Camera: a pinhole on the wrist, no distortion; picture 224 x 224 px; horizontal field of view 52.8 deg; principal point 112.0 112.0 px. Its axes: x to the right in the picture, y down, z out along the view. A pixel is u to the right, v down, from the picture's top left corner.
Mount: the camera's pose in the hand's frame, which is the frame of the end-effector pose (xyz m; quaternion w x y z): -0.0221 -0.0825 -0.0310 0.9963 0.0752 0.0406 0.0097
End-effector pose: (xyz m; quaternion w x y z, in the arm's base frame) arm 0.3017 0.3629 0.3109 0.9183 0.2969 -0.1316 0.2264
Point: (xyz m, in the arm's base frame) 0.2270 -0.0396 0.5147
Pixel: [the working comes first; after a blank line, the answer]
In the camera's frame: -0.1383 -0.0030 0.4392

41 110
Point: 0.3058 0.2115 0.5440
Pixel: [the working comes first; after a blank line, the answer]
In the camera's frame: 0.0398 0.1288 0.2941

143 211
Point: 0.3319 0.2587 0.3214
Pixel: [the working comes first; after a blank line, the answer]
In the camera's frame: 0.0089 0.0123 0.0994

132 140
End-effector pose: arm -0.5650 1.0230 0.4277 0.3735 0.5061 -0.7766 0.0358
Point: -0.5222 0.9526 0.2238
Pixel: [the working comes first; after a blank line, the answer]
In the camera's frame: -0.0748 -0.0230 0.1850

21 84
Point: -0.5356 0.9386 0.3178
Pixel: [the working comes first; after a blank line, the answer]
In the camera's frame: 0.0014 0.0019 0.1323

114 115
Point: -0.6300 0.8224 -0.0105
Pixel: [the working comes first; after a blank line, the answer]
In the camera's frame: -0.1216 -0.0305 0.4700

54 97
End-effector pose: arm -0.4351 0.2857 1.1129 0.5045 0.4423 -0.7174 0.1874
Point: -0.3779 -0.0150 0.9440
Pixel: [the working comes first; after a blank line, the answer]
In the camera's frame: -0.0265 -0.1117 0.3044

92 29
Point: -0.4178 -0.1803 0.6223
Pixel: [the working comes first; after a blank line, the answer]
In the camera's frame: -0.2592 -0.1794 0.5759

10 42
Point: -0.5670 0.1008 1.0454
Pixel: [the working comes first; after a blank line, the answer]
In the camera's frame: 0.0383 0.1179 0.2543

146 217
